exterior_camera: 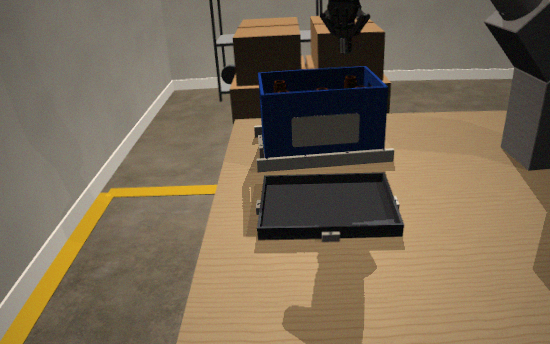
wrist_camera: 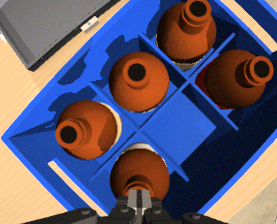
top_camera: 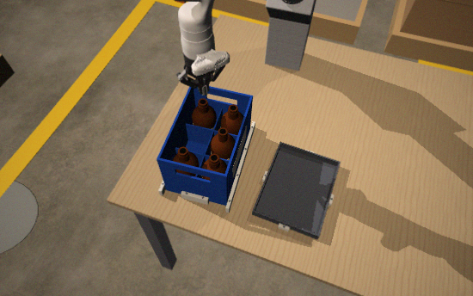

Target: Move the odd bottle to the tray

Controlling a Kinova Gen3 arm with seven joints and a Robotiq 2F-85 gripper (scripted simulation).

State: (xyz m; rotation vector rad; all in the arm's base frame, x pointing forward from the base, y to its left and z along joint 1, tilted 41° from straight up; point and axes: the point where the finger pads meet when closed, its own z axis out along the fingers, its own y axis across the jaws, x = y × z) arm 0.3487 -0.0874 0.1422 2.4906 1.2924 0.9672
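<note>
The blue crate is 160 mm below my hand, 60 mm ahead of it and 50 mm to the left of it. The rest, counted from my hand: dark grey tray (320 mm to the left, 230 mm below, 10 mm ahead).
</note>
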